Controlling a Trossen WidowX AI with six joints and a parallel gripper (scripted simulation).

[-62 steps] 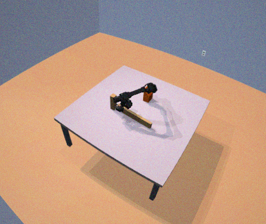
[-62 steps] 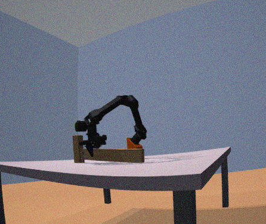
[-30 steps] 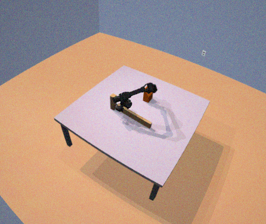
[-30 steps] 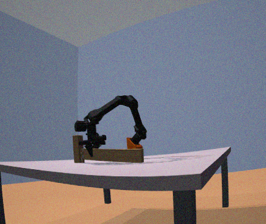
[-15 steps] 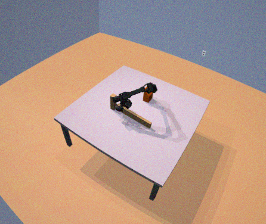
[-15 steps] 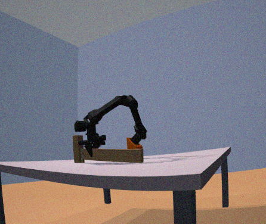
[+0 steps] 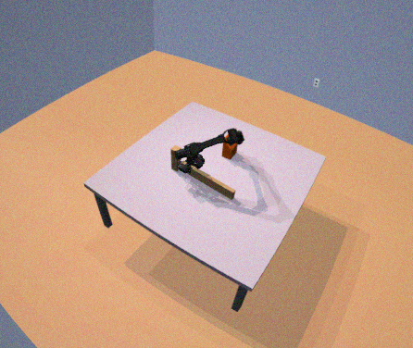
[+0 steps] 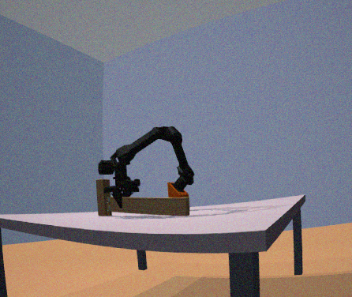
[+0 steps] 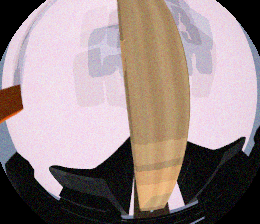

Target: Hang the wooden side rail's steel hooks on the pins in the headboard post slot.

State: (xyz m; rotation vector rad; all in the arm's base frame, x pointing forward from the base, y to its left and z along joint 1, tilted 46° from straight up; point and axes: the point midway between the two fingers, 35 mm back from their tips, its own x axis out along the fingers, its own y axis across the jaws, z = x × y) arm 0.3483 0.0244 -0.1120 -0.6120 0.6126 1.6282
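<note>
Right now my gripper tip is 1 cm short of the headboard post, 12 cm to the left of it and 4 cm below it.
</note>
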